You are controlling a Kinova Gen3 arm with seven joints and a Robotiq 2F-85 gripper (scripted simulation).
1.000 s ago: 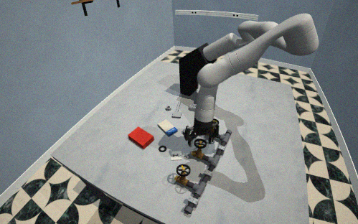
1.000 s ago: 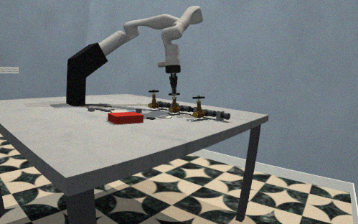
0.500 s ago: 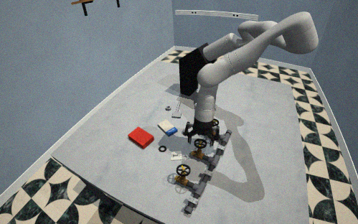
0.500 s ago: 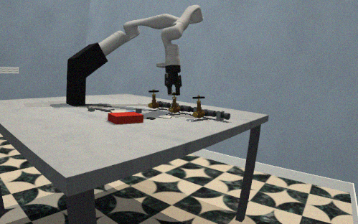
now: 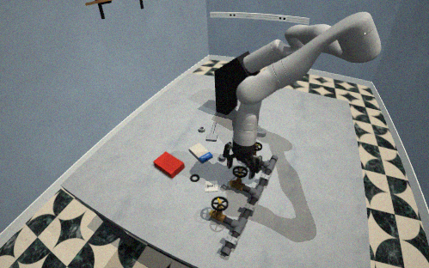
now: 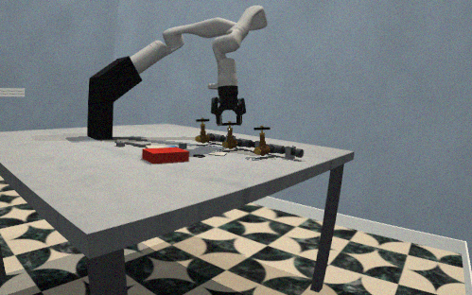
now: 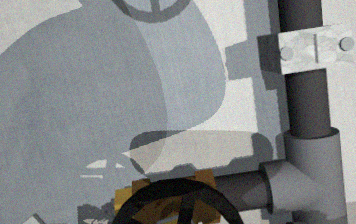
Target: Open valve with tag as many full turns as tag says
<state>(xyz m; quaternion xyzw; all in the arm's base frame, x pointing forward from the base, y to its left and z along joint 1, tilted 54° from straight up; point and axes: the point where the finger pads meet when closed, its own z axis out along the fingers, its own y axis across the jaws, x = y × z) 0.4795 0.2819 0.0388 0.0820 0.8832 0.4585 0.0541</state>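
Right now the white tag is 50 mm ahead of my hand, 90 mm to the right of it and 100 mm below it. Round my hand: red box (60 mm ahead, 320 mm to the right, 80 mm below); small grey cylinder (100 mm behind, 140 mm to the right, 90 mm below); white-and-blue box (80 mm behind, 240 mm to the right, 90 mm below).
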